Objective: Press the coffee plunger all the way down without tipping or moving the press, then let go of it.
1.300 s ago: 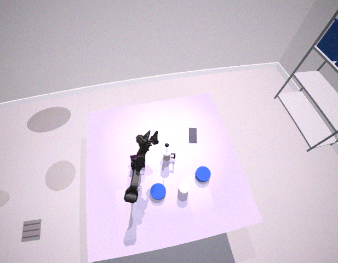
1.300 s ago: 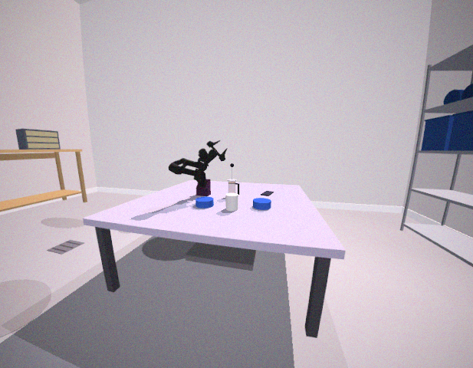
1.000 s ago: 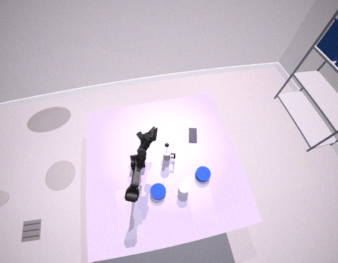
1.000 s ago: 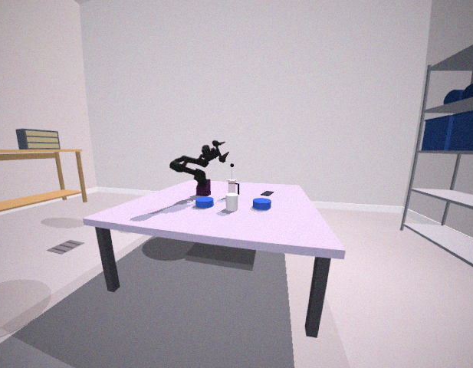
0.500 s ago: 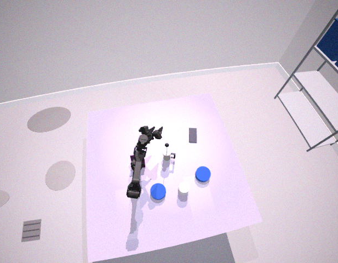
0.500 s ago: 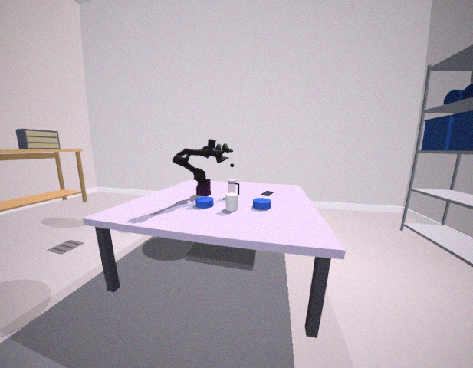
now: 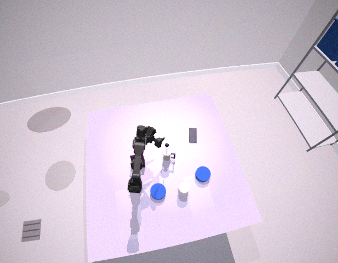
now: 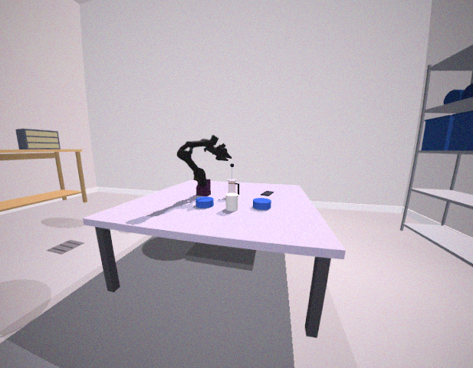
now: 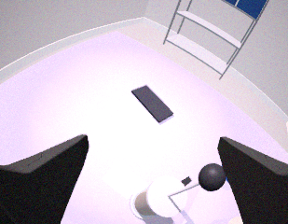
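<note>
The coffee press is 6 cm ahead of my gripper tip, 7 cm to the right of it and 17 cm below it. Also, from my gripper tip: white mug 15 cm ahead, 34 cm to the right, 25 cm below; dark flat slab 30 cm ahead, 14 cm to the left, 29 cm below.
</note>
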